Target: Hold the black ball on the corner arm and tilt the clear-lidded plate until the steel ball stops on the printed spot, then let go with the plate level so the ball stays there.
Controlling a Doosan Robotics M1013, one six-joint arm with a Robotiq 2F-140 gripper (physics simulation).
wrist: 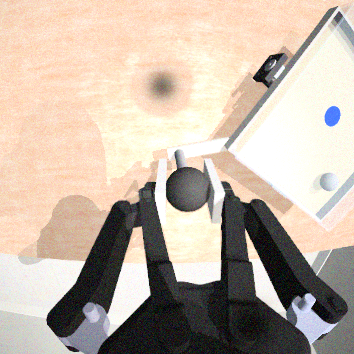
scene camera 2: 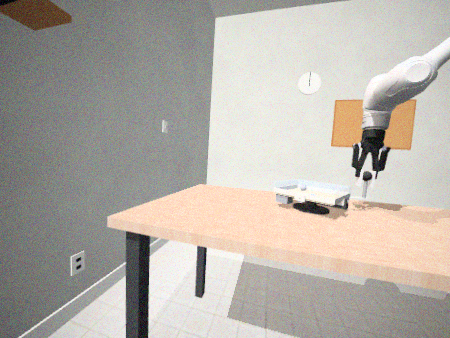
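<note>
The black ball (scene camera 2: 367,175) (wrist: 187,189) tops a grey stem on the white corner arm (wrist: 202,148). My gripper (scene camera 2: 367,176) (wrist: 184,171) is shut on the black ball, with a pale finger pad on each side. The clear-lidded plate (scene camera 2: 327,194) (wrist: 280,150) stands above the table on a dark round base; its exact tilt is hard to tell. The steel ball (scene camera 2: 303,186) (wrist: 329,181) lies inside, near the low-right wall in the wrist view and apart from the blue printed spot (wrist: 332,116).
The plate stands over the wooden table (scene camera 2: 215,215) (wrist: 60,60). A small black fitting (wrist: 270,69) sits beside the plate's upper-left side in the wrist view. The dark base (scene camera 2: 311,207) lies under the plate. Walls stand behind and to the left of the table.
</note>
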